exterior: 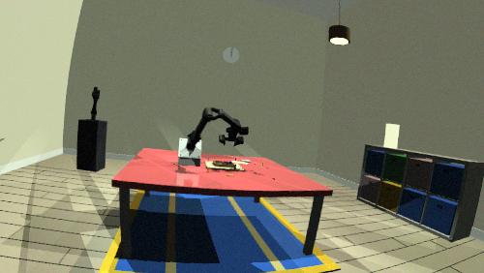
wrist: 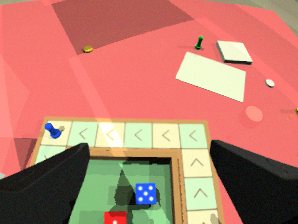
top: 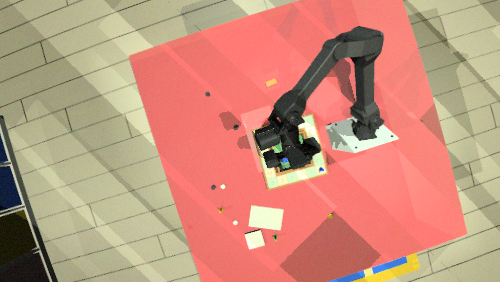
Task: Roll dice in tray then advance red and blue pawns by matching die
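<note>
Now: the red pawn 50 mm ahead of my gripper tip, 150 mm to the right of it and 140 mm below it. Round my gripper tip: tan block (360 mm to the right, 160 mm below); green tray (30 mm behind, 40 mm to the right, 160 mm below); blue pawn (150 mm behind, 60 mm to the left, 140 mm below).
</note>
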